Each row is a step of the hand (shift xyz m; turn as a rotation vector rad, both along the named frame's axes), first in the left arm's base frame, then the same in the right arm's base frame.
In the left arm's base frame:
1: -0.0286 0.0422 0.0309 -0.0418 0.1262 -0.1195
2: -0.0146 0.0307 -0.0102 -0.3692 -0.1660 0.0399
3: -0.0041 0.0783 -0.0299 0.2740 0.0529 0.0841
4: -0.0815 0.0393 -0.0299 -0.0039 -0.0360 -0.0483
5: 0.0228 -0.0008 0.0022 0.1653 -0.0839 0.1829
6: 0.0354 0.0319 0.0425 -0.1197 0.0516 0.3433
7: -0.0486 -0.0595 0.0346 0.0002 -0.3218 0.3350
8: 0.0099 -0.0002 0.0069 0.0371 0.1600 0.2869
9: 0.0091 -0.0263 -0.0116 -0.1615 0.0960 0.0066
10: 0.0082 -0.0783 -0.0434 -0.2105 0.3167 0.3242
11: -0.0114 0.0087 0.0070 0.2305 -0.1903 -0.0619
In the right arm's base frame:
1: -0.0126 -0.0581 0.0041 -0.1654 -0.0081 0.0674
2: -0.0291 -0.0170 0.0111 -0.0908 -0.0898 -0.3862
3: -0.0595 -0.0264 0.0529 0.1807 0.0285 0.2269
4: -0.0826 -0.0369 -0.0299 -0.0199 0.0527 -0.0218
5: 0.0140 0.0087 0.0159 0.2565 -0.0074 0.0445
6: 0.0343 -0.0328 0.0427 0.1572 -0.3193 -0.0904
7: 0.0263 -0.0104 -0.0794 0.3869 -0.0459 -0.2530
8: 0.0103 -0.0004 0.0064 0.1502 -0.2757 0.1034
9: 0.0087 0.0272 -0.0098 -0.1251 -0.1294 -0.0543
10: 0.0095 0.0790 -0.0419 -0.0266 -0.4984 0.0236
11: -0.0051 -0.0148 -0.0033 0.1657 0.2519 0.0474

